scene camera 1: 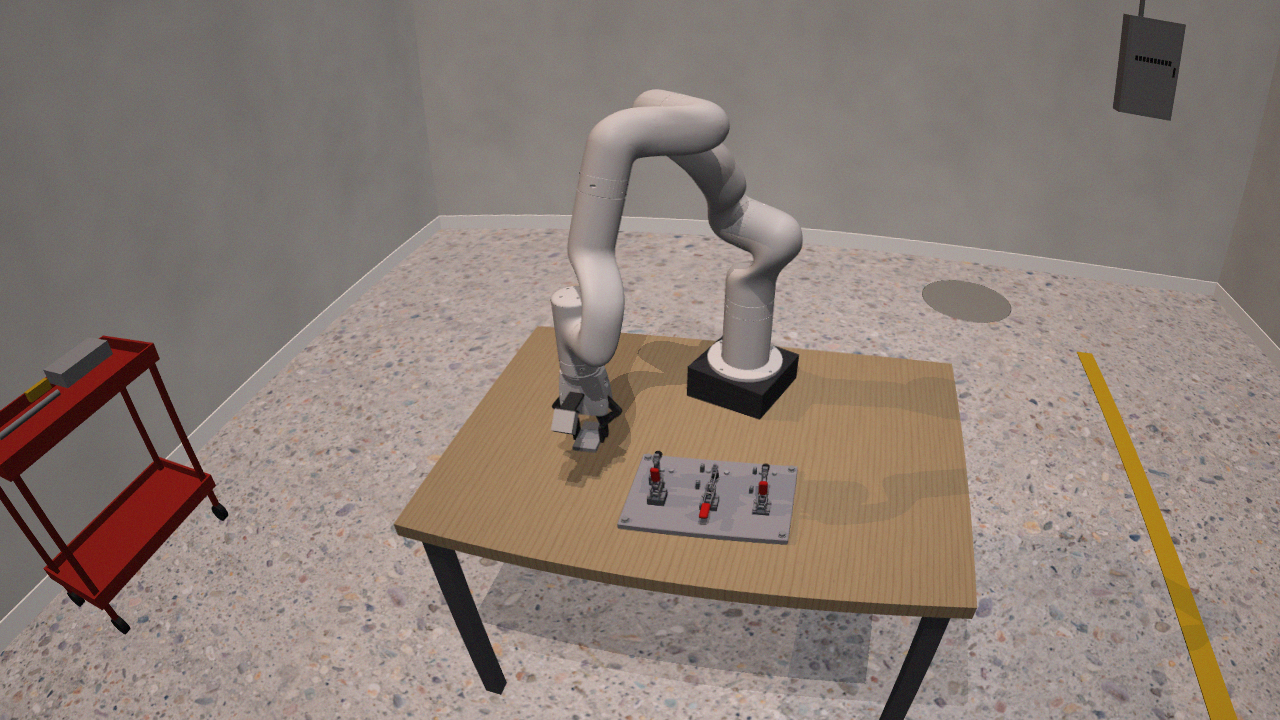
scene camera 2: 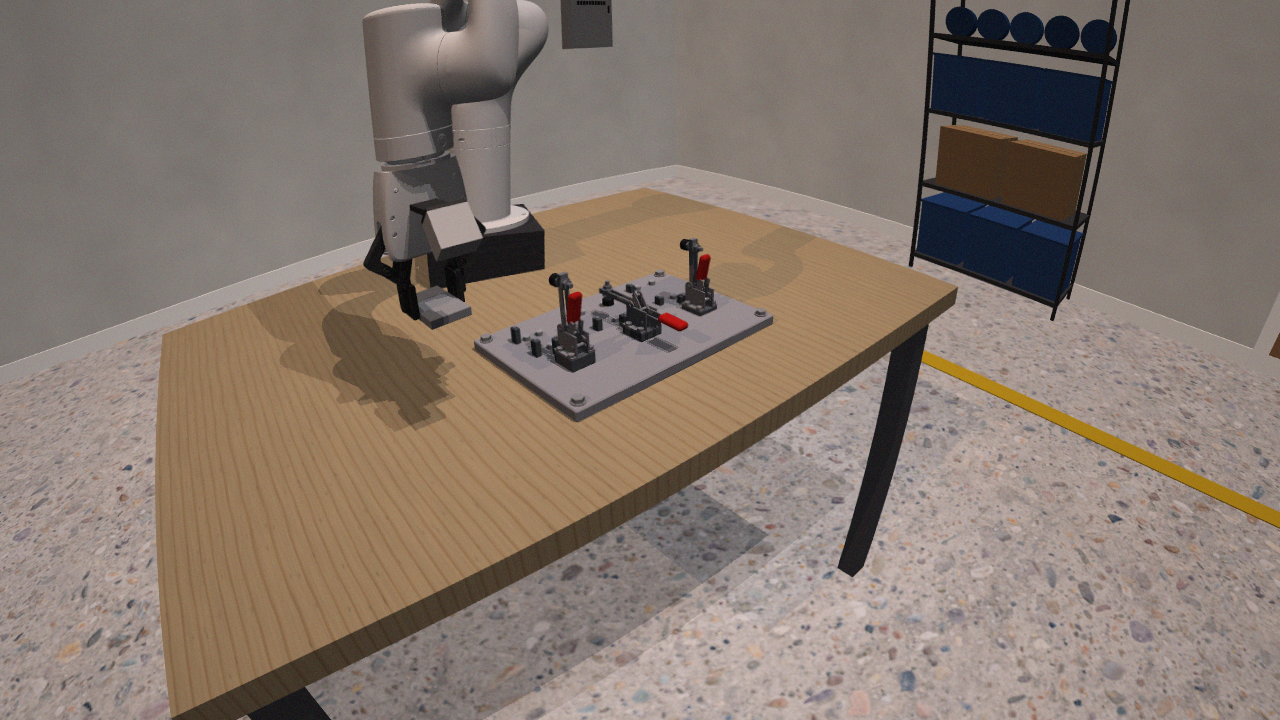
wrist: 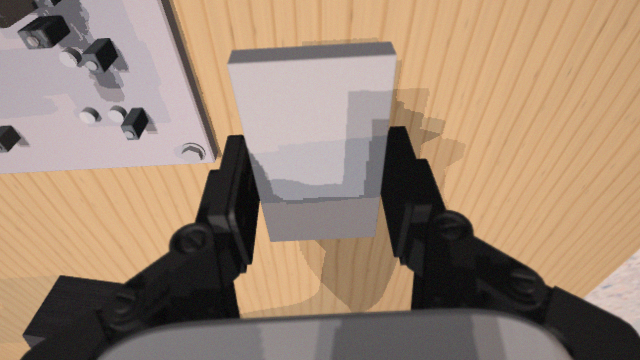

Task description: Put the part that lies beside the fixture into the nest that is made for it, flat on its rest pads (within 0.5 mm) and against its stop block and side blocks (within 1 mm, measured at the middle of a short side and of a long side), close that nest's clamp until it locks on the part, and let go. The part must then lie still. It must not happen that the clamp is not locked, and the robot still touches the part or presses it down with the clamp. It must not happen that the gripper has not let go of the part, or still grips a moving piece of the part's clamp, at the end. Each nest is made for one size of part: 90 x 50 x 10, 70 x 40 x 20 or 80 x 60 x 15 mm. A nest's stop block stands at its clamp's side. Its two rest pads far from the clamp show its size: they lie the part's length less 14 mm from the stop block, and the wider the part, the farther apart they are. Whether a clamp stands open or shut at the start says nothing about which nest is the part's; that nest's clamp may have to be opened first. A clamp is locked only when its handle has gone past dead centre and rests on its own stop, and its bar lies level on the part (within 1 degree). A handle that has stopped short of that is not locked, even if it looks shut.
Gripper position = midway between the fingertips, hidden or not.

I see my gripper [scene camera 2: 435, 308], a grey part [scene camera 2: 437, 307] and a grey fixture plate [scene camera 2: 624, 366].
The grey part also shows in the wrist view [wrist: 315, 119]. My gripper also shows in scene camera 1 [scene camera 1: 590, 437] and in the wrist view [wrist: 318, 158]. The grey fixture plate shows as well in scene camera 1 [scene camera 1: 733, 520] and in the wrist view [wrist: 152, 70].
